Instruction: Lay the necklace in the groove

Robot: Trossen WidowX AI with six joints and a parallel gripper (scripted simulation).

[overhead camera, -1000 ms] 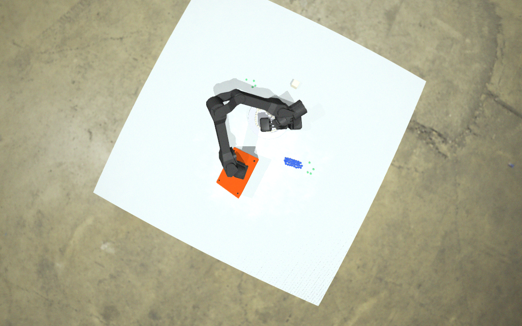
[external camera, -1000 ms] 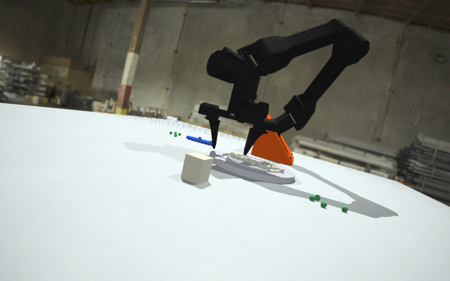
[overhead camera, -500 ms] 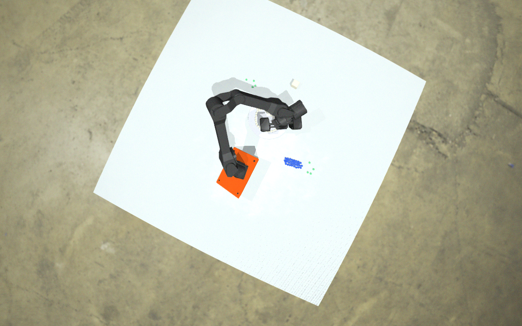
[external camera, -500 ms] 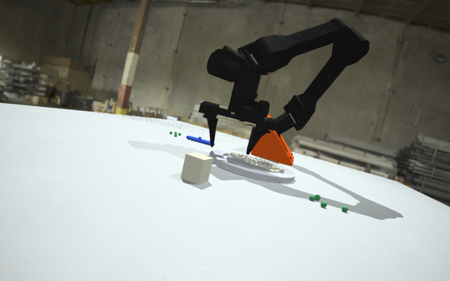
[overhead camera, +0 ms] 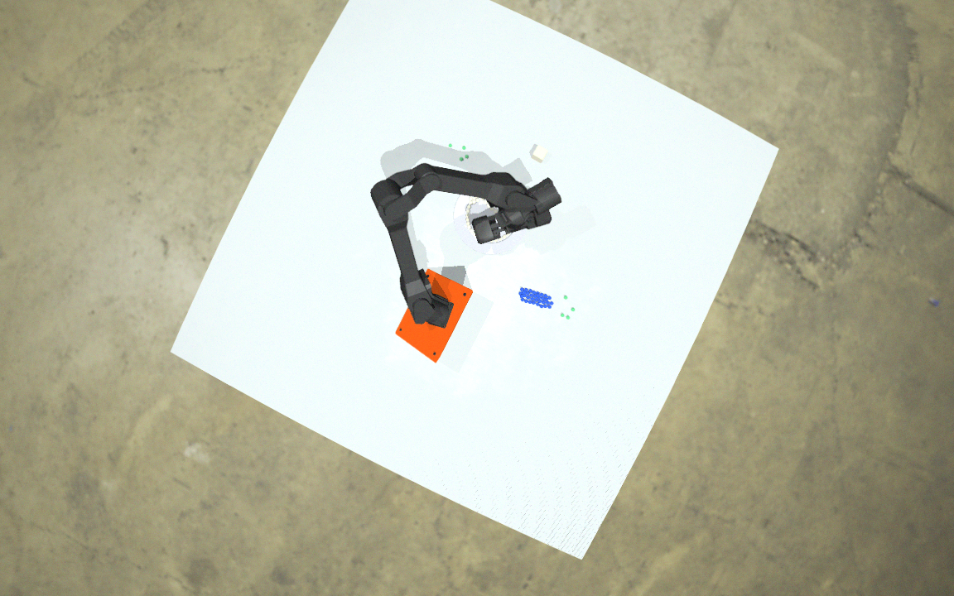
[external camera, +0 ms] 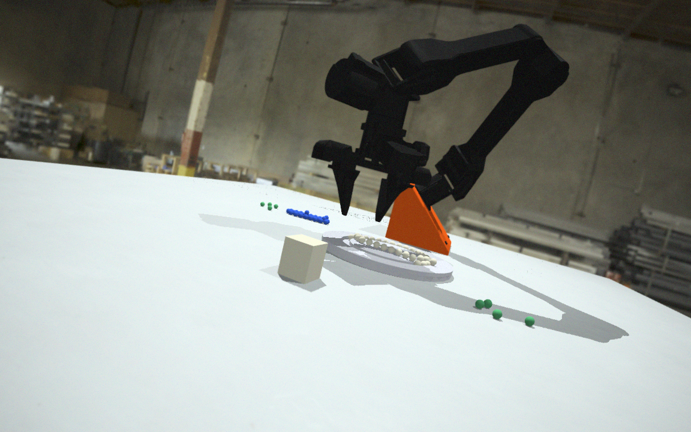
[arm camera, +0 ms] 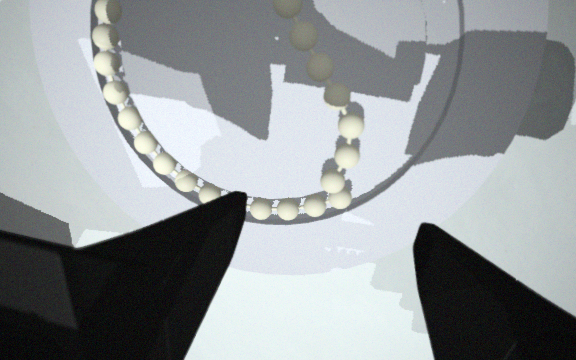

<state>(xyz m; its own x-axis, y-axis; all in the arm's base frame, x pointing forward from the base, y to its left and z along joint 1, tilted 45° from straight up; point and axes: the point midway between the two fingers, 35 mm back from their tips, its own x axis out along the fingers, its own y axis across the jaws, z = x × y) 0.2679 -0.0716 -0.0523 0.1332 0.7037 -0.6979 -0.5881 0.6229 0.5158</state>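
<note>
Now: the round bead board 50 mm to the left of my gripper tip, 40 mm below it and 20 mm ahead of it. From my gripper tip the other things lie so: cream cube: 220 mm ahead, 30 mm below, 10 mm to the right.
</note>
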